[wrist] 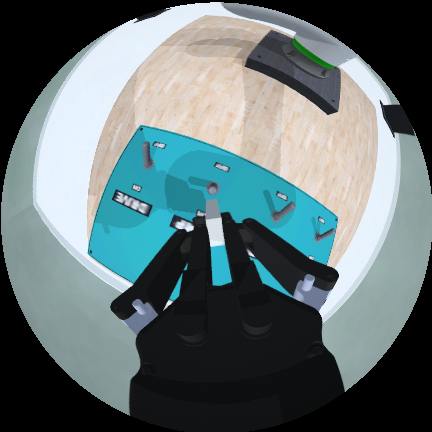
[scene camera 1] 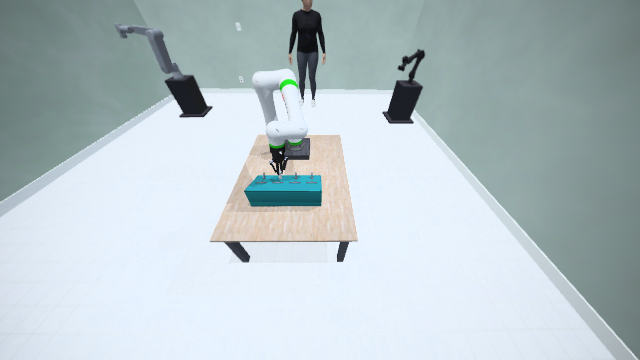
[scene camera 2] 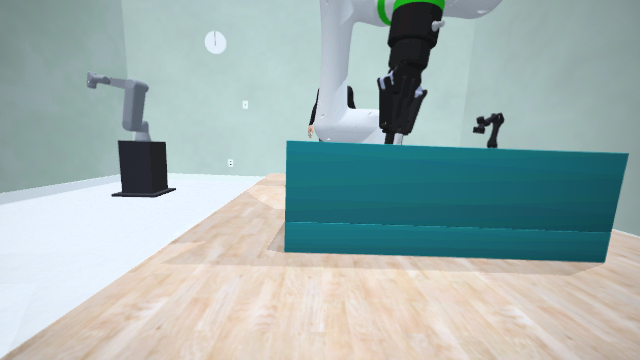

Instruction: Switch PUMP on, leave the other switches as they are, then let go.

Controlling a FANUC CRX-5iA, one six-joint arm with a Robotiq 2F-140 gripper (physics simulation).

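Frame: origin at the arm's base, x ahead, y down, z left, level; millimetres.
Seen in the pictures: gripper, between the fingertips: (wrist: 212,209) (scene camera 1: 280,177); arm's base, origin of its link: (wrist: 305,60) (scene camera 1: 296,146).
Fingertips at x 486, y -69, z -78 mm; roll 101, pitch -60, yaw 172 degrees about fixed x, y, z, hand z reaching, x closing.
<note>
Pixels of each thing's top centre, then the offset from my fingertips to it. "spot": a spot on its surface instead. Level surfaces: height alone.
- leftmost lever, centre of its top: (wrist: 140,152) dx -44, dy -3, dz -130 mm
- DRIVE plate, a spot on its surface: (wrist: 132,202) spot: dx +38, dy +7, dz -128 mm
- second lever, centre of its top: (wrist: 211,190) dx -27, dy -14, dz -11 mm
- third lever, centre of its top: (wrist: 289,214) dx -37, dy -3, dz +110 mm
- fourth lever, centre of its top: (wrist: 330,238) dx -33, dy -3, dz +230 mm
- wooden table, height of its surface: dy +126 mm
The teal switch box (scene camera 1: 286,198) (scene camera 2: 450,200) (wrist: 117,235) carries a row of four grey levers. In the wrist view the leftmost lever (wrist: 146,155), by the DRIVE plate (wrist: 132,202), leans toward its upper small plate. The second lever (wrist: 212,188) is seen nearly end-on; its name plate (wrist: 182,223) is partly covered and unreadable. The third lever (wrist: 284,212) and fourth lever (wrist: 325,234) slant up right. Which is PUMP cannot be read. My gripper (scene camera 1: 280,173) (scene camera 2: 393,138) (wrist: 212,209) is shut and empty, its pale tip low beside the second lever; contact is unclear.
The box stands on a wooden table (scene camera 1: 285,225) (scene camera 2: 225,305) (wrist: 195,95). The arm's dark base plate (scene camera 1: 302,154) (wrist: 295,75) is behind it. A person (scene camera 1: 307,35) and two arms on black pedestals (scene camera 1: 189,95) (scene camera 1: 405,100) stand farther back.
</note>
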